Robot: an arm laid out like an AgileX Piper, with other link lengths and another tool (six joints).
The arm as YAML. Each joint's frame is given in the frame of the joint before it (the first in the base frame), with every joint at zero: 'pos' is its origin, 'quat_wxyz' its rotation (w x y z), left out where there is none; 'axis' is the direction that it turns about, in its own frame. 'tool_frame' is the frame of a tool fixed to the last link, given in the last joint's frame.
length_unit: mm
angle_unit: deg
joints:
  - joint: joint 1
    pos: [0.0, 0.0, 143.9]
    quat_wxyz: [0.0, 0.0, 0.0, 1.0]
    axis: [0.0, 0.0, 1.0]
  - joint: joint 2
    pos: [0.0, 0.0, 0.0]
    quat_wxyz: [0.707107, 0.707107, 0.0, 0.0]
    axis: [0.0, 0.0, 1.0]
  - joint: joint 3
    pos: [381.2, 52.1, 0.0]
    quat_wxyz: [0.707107, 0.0, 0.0, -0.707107]
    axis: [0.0, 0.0, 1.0]
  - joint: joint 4
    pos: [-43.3, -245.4, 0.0]
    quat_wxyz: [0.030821, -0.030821, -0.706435, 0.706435]
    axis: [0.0, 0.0, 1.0]
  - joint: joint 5
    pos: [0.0, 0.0, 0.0]
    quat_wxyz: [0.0, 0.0, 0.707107, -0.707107]
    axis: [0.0, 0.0, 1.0]
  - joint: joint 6
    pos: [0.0, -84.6, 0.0]
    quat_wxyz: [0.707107, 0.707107, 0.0, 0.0]
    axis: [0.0, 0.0, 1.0]
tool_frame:
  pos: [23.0, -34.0, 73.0]
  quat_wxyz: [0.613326, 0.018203, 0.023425, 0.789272]
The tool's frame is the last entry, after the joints.
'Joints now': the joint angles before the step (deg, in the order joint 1, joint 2, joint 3, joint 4, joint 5, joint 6). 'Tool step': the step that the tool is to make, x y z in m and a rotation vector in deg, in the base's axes. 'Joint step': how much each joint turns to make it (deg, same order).
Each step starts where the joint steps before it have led.
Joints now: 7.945, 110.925, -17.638, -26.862, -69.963, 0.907
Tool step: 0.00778, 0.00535, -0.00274, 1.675, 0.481, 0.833
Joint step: 0.000, 1.085, -1.759, -1.493, 0.002, 2.108
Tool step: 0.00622, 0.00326, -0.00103, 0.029, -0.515, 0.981
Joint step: 0.000, 0.761, -1.276, -0.983, -0.001, 0.003
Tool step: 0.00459, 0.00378, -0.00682, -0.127, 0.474, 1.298
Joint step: -0.001, 1.518, -1.031, -1.300, 0.000, 0.000
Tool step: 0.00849, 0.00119, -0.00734, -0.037, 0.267, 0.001
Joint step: 0.001, 1.788, -1.519, 0.000, 0.000, 0.000
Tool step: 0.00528, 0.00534, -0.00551, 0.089, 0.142, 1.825
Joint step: 0.001, 1.385, -1.364, -1.894, 0.000, 0.219
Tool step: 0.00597, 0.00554, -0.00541, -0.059, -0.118, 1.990
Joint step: -0.002, 1.436, -1.544, -1.994, -0.001, 0.000
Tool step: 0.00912, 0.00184, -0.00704, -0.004, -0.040, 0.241
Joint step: 0.000, 1.746, -1.784, -0.241, -0.001, -0.001
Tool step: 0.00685, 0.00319, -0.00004, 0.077, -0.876, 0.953
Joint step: 0.000, 0.619, -1.498, -0.954, 0.001, 0.001
